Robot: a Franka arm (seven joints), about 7 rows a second.
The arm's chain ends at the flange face. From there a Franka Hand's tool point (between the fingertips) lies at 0.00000 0.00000 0.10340 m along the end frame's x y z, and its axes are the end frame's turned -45 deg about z.
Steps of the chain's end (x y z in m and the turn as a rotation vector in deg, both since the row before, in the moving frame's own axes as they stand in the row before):
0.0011 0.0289 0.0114 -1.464 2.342 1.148
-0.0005 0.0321 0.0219 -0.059 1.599 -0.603
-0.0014 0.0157 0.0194 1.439 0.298 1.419
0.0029 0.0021 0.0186 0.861 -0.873 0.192
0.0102 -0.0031 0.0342 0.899 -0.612 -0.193
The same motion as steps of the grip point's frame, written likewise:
-0.0186 0.0261 0.0113 -2.691 0.621 1.148
-0.0211 0.0244 0.0219 -1.172 1.089 -0.603
-0.0099 0.0087 0.0194 0.807 1.228 1.419
0.0006 0.0013 0.0186 1.226 -0.008 0.192
0.0098 0.0031 0.0342 1.068 0.203 -0.193

